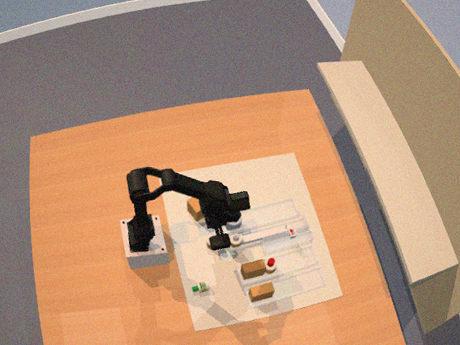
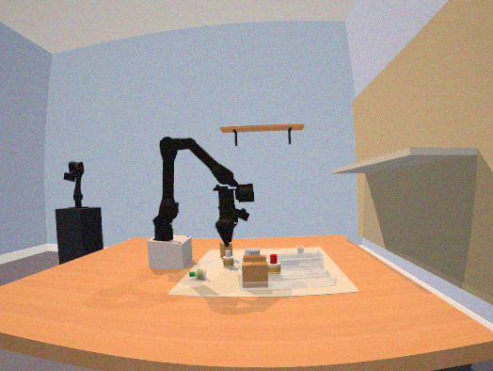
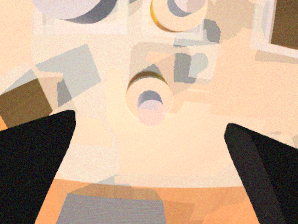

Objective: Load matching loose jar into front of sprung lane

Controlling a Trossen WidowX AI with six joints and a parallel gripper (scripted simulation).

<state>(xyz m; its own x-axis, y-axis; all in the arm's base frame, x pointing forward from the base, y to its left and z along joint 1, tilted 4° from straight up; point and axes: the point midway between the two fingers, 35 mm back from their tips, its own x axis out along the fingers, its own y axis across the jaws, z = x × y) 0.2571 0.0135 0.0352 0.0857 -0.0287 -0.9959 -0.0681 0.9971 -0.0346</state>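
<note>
Right now the grey can is 80 mm ahead of my gripper tip, 70 mm to the left of it and 60 mm below it. Round my gripper tip: clear pusher lane (230 mm ahead, 70 mm below, 20 mm to the right).
</note>
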